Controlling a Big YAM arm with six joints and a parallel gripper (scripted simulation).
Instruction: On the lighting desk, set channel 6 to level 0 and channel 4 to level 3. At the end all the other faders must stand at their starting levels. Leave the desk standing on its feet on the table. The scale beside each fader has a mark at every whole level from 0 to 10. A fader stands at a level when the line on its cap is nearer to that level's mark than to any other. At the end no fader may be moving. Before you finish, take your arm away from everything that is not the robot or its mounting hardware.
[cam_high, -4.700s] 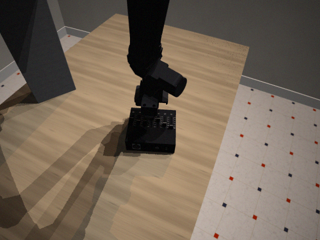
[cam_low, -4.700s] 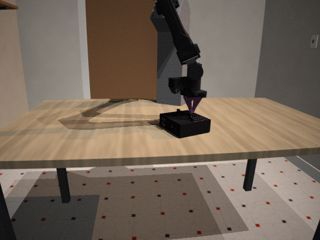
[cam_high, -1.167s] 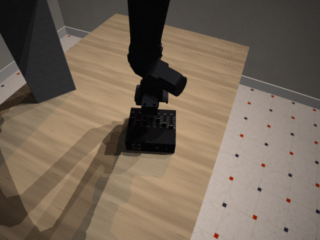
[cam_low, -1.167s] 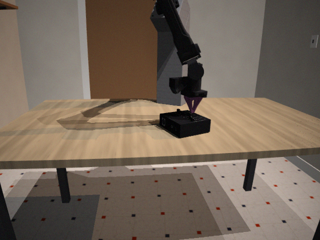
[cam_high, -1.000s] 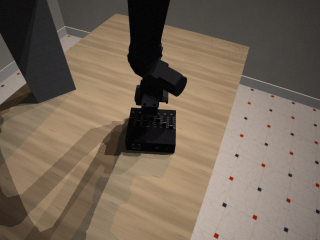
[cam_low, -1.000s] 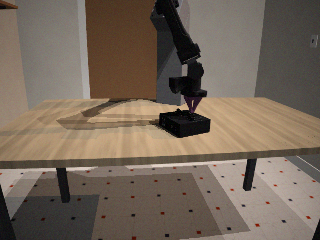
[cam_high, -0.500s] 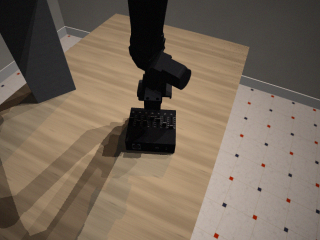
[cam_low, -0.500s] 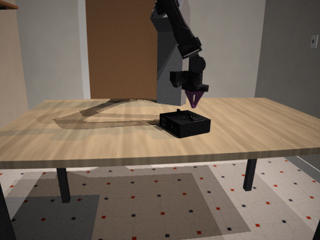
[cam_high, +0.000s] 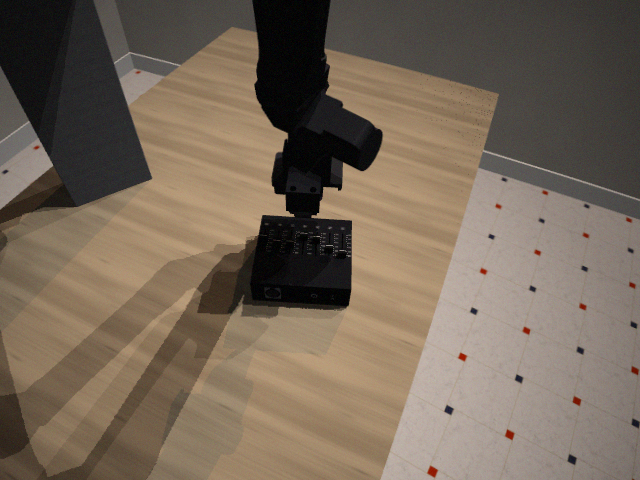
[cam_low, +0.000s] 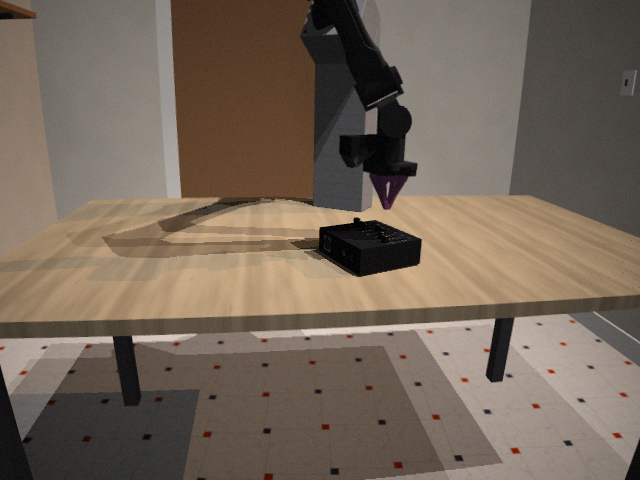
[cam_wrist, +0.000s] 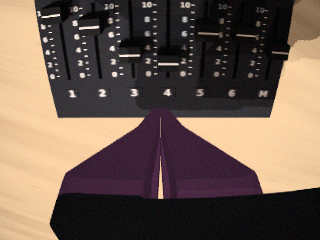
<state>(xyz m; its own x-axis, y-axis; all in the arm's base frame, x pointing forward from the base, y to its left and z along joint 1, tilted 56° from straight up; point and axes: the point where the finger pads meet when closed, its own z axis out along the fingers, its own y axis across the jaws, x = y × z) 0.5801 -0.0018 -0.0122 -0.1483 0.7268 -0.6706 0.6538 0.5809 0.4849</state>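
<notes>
Right now the channel 4 cap is 2 cm to the right of my hand and 4 cm below it. Also, from my hand: channel 5 cap (2 cm behind, 4 cm to the right, 4 cm below); channel 2 cap (5 cm ahead, 3 cm to the right, 4 cm below); channel 3 cap (2 cm ahead, 2 cm to the right, 4 cm below).
</notes>
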